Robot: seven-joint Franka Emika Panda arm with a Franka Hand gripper.
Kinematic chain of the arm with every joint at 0, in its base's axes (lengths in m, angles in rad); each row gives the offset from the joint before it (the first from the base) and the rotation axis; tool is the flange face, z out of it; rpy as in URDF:
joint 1: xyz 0 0 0.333 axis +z
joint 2: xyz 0 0 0 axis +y
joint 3: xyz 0 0 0.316 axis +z
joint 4: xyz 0.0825 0 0 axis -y
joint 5: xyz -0.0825 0 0.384 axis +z
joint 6: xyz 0 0 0 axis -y
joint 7: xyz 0.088 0 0 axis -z
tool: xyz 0 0 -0.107 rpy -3.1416 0 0
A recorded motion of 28 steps. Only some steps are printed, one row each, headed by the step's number.
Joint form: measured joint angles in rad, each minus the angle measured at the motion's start. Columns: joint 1, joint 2, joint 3, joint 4, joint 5, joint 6, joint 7.
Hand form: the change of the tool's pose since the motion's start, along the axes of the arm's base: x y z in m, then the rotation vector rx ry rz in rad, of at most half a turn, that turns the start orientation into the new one. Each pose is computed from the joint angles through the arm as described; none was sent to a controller.
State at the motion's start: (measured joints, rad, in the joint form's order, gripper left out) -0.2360 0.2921 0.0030 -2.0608 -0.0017 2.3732 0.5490
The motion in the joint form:
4: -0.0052 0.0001 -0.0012 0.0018 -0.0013 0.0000 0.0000
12: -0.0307 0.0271 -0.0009 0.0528 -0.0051 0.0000 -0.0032
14: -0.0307 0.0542 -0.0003 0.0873 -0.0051 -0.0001 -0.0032
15: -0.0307 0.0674 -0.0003 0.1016 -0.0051 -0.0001 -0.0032
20: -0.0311 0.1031 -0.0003 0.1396 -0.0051 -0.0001 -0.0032
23: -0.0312 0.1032 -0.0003 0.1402 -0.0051 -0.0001 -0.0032
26: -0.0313 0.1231 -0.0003 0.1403 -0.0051 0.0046 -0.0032
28: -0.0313 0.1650 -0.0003 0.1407 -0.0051 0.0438 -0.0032
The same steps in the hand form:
4: -0.0003 -0.0038 0.0007 -0.0016 -0.0014 -0.0054
12: 0.0104 -0.0222 0.0062 -0.0102 -0.0239 -0.0249
14: 0.0197 -0.0244 0.0045 -0.0117 -0.0311 -0.0243
15: 0.0235 -0.0254 0.0025 -0.0120 -0.0321 -0.0243
20: 0.0331 -0.0283 -0.0034 -0.0125 -0.0344 -0.0248
23: 0.0333 -0.0284 -0.0032 -0.0126 -0.0349 -0.0249
26: 0.0329 -0.0283 -0.0153 -0.0088 -0.0203 -0.0249
28: 0.0343 -0.0287 -0.0379 -0.0079 -0.0181 -0.0248

